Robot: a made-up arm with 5 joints.
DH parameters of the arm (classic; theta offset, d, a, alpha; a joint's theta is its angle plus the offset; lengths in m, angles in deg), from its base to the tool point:
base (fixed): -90 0.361 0.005 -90
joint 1: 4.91 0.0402 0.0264 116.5
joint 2: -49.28 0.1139 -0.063 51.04
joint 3: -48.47 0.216 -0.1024 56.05
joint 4: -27.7 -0.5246 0.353 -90
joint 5: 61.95 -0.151 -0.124 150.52
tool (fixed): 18.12 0.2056 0 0
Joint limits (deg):
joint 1: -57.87..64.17
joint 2: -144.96..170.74
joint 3: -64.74..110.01
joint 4: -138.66..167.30
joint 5: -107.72..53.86
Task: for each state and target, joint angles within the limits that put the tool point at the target. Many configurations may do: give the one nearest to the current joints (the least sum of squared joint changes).
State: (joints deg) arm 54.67 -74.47 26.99 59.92 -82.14
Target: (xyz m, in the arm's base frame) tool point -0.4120 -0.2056 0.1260
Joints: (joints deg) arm 64.17 -45.45 30.52 82.28 -107.72
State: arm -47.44 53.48 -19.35 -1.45 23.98
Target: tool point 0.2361 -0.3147 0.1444
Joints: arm -23.76 57.78 -32.00 28.69 53.86
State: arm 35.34 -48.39 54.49 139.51 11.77
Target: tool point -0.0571 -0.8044 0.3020
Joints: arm 64.17 -95.02 95.93 135.67 -13.17
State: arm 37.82 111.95 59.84 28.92 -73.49
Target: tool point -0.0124 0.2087 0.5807
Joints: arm 41.95 144.19 59.90 15.31 -52.49
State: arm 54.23 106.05 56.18 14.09 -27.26
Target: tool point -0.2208 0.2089 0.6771
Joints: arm 64.17 128.99 40.96 -37.62 -47.30
